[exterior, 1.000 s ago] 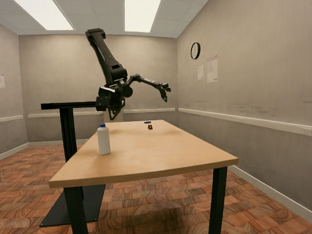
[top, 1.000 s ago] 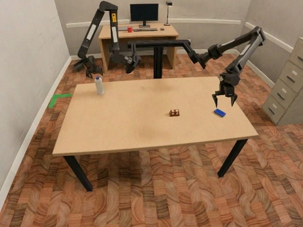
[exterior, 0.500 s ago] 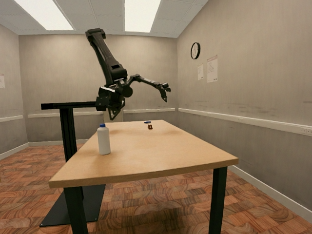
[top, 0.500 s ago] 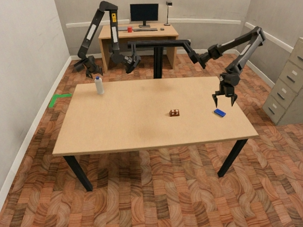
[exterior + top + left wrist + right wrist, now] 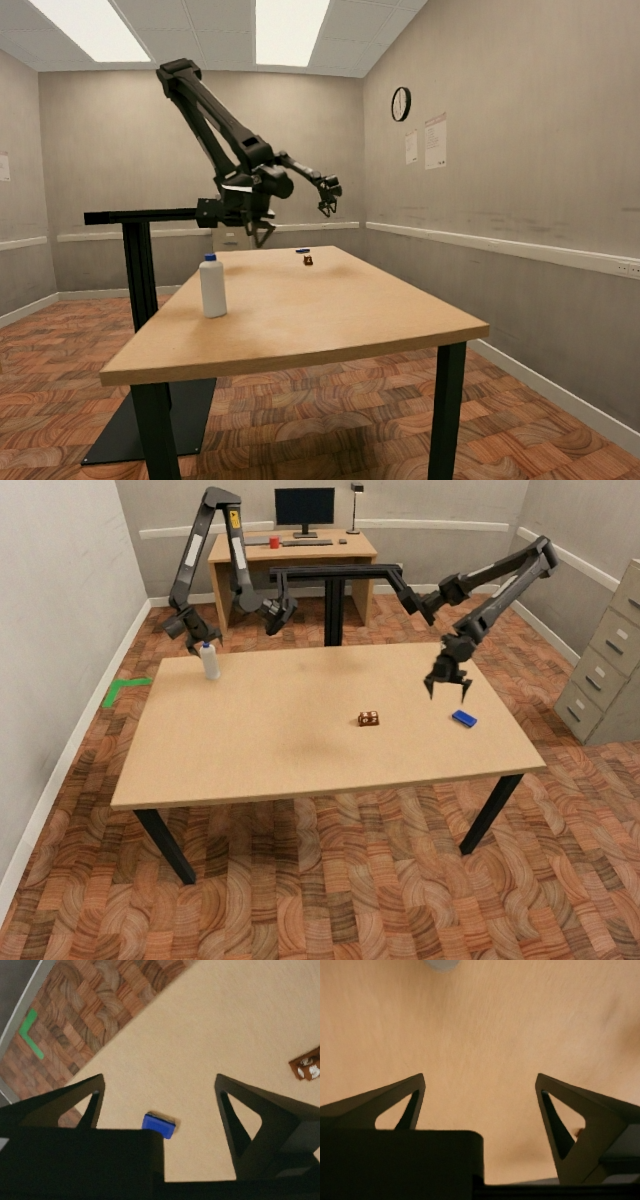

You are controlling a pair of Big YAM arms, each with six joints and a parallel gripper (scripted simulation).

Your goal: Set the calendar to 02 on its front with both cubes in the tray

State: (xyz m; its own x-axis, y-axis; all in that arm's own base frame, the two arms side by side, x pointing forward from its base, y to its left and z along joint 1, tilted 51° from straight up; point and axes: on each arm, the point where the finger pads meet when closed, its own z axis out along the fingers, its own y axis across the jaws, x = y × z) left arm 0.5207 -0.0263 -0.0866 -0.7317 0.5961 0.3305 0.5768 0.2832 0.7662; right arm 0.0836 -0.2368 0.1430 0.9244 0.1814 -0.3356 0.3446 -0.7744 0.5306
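My left gripper is now 240 mm above the brown calendar tray, 180 mm to the left of it and 180 mm past it. The rest, counted from my left hand: flat blue block: 230 mm below, 200 mm to the left, 140 mm behind.
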